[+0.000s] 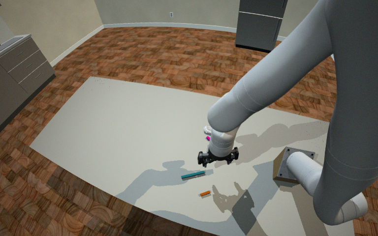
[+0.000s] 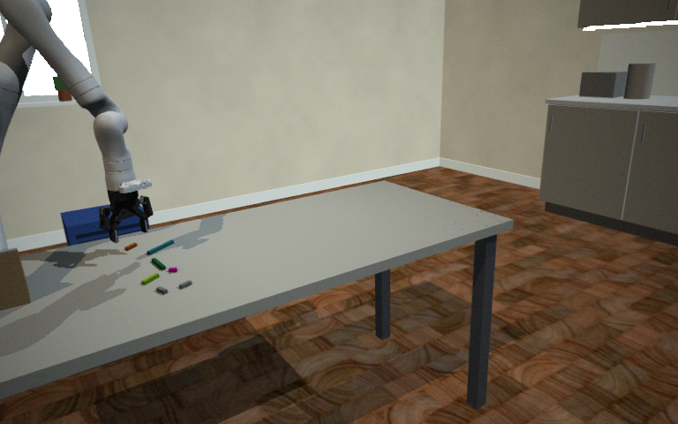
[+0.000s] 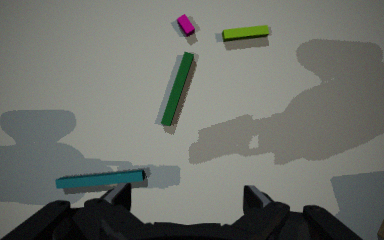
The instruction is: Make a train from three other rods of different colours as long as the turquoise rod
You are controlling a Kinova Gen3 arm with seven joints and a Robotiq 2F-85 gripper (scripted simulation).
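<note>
Right now my hand is 140 mm to the left of the magenta rod, 80 mm short of it and 70 mm above it. The rest, counted from my hand: turquoise rod 80 mm ahead, 70 mm below, 60 mm to the left; orange rod 110 mm to the left, 70 mm below; green rod 70 mm to the right, 70 mm below, 60 mm ahead.
</note>
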